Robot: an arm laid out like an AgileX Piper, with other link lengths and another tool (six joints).
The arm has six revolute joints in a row. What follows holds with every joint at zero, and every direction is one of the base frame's.
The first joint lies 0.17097 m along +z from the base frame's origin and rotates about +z.
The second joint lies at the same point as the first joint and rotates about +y.
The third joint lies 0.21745 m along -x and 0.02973 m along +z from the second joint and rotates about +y.
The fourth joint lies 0.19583 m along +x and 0.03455 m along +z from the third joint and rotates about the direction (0.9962, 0, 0.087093).
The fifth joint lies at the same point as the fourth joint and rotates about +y.
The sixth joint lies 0.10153 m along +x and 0.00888 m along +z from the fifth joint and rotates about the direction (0.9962, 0, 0.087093).
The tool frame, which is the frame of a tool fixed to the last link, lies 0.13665 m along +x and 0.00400 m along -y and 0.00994 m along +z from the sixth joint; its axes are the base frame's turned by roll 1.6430, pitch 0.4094 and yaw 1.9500 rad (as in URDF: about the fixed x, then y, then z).
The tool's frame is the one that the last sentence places.
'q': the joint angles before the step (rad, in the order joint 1, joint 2, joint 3, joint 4, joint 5, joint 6). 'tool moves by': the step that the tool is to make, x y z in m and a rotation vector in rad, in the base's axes. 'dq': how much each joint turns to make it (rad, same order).
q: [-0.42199 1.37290 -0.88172 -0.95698 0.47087 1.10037]
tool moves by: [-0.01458 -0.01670 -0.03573 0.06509 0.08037 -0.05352]
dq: [-0.08826 0.09676 -0.00161 0.06431 -0.02903 -0.06641]
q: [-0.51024 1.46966 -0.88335 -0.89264 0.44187 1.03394]
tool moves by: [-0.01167 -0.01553 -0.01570 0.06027 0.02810 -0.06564]
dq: [-0.07883 0.06441 -0.04554 0.12427 0.00299 -0.10915]
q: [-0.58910 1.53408 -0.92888 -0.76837 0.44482 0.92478]
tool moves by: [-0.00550 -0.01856 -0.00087 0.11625 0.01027 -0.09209]
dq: [-0.09698 0.08890 -0.19009 0.32532 0.12305 -0.28406]
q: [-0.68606 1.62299 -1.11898 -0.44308 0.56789 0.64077]
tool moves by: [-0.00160 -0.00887 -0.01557 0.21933 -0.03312 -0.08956]
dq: [-0.13479 0.13777 -0.21355 0.36171 0.16732 -0.25987]
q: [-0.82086 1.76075 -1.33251 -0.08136 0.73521 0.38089]
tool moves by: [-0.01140 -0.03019 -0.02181 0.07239 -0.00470 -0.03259]
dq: [-0.12701 0.14223 -0.12208 0.12805 0.03115 -0.15573]
